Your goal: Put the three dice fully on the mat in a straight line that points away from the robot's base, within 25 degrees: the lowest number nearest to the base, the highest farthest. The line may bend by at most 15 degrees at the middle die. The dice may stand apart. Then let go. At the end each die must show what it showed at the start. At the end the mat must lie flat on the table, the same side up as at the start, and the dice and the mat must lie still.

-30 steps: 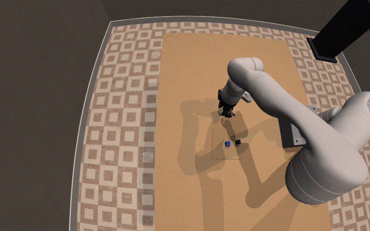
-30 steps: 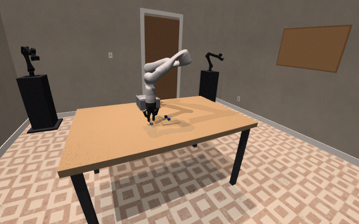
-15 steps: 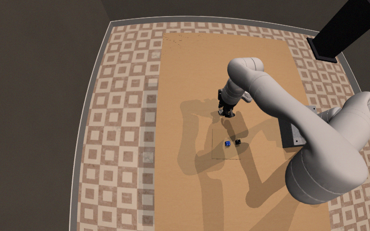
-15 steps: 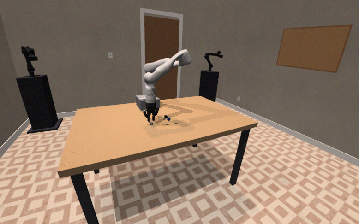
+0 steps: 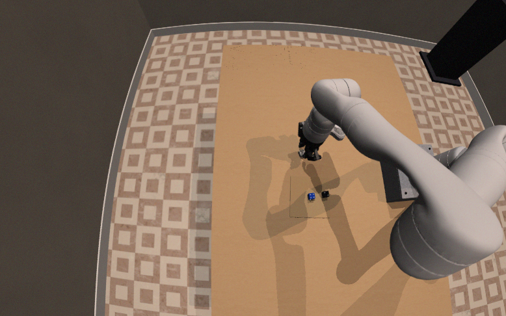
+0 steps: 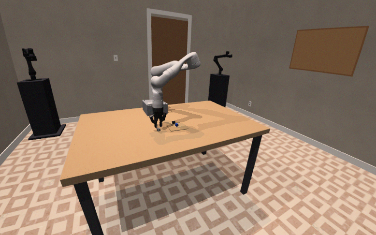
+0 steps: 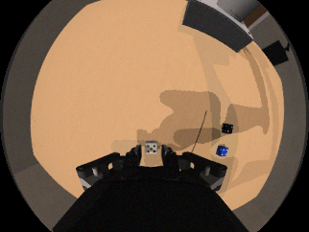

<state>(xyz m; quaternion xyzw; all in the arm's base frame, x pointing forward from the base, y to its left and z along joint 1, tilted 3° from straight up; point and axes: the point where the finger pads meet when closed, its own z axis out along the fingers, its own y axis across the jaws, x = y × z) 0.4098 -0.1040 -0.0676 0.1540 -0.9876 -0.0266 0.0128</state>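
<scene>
My gripper is now 40 mm above the white die. Round my hand: blue die 20 mm behind, 150 mm to the left, 30 mm below; then mat 20 mm behind, 150 mm to the left, 40 mm below; then black die 70 mm behind, 150 mm to the left, 30 mm below.
</scene>
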